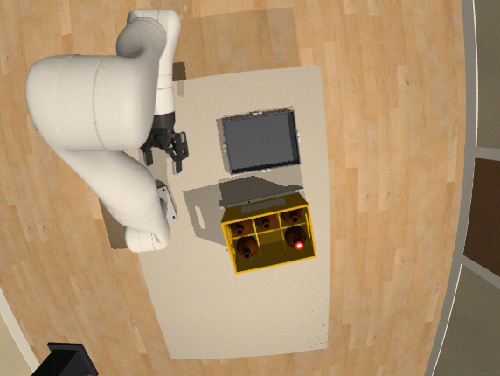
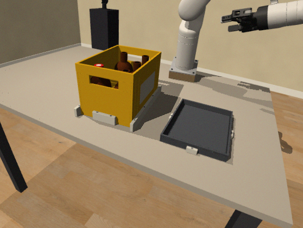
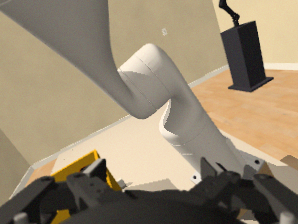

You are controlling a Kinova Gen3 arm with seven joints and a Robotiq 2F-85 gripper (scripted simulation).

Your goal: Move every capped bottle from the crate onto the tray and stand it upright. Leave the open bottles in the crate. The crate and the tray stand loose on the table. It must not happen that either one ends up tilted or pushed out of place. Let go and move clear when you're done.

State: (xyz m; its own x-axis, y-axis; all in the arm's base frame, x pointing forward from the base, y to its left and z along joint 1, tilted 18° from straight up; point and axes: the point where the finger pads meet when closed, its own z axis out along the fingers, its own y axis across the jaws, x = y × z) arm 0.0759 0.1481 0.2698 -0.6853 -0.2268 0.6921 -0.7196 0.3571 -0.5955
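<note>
My gripper is now 290 mm to the left of the yellow crate, 240 mm short of it and 210 mm above it. Also, from my hand: dark grey tray (280 mm below, 260 mm ahead, 10 mm to the left).
</note>
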